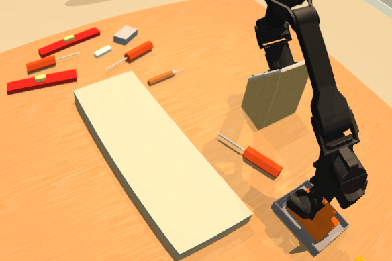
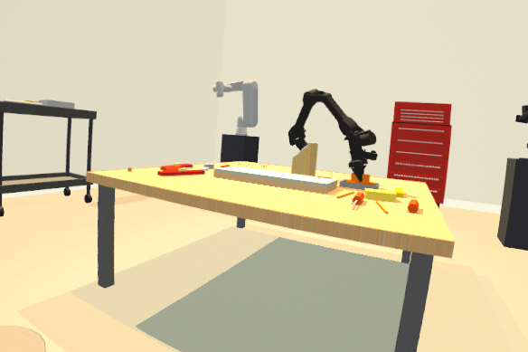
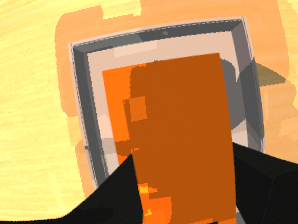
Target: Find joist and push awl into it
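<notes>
The grey tray is 2 cm below my gripper tip and 1 cm to the right of it. Round my gripper tip: indicator window: 4 cm to the right, 3 cm above; then orange stud finder: 2 cm to the right, 2 cm above; then yellow block: 17 cm to the left, 5 cm ahead, 2 cm below.
</notes>
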